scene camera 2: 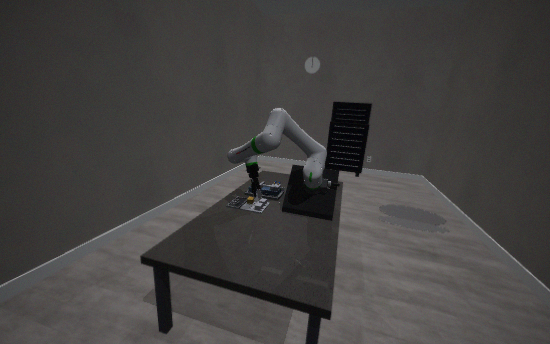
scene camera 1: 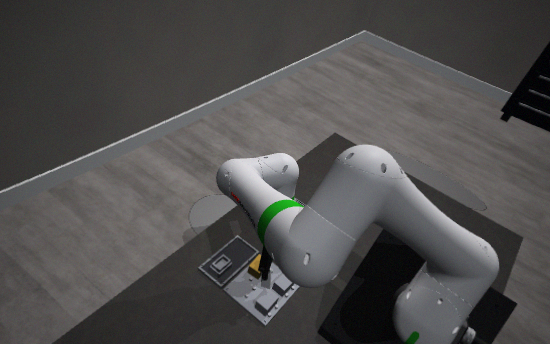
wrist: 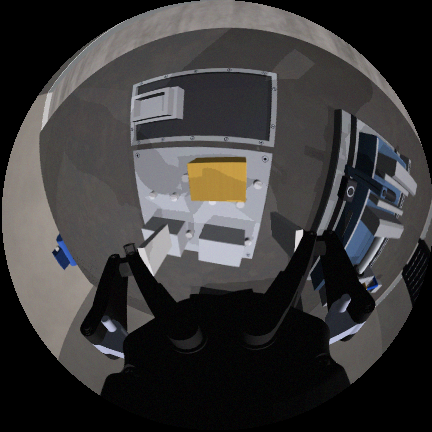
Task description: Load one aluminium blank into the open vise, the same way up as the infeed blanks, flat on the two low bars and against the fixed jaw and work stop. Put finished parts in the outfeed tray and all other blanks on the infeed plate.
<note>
My gripper is open and holds nothing. Also in view: a brass blank. Also in view: an infeed plate.
</note>
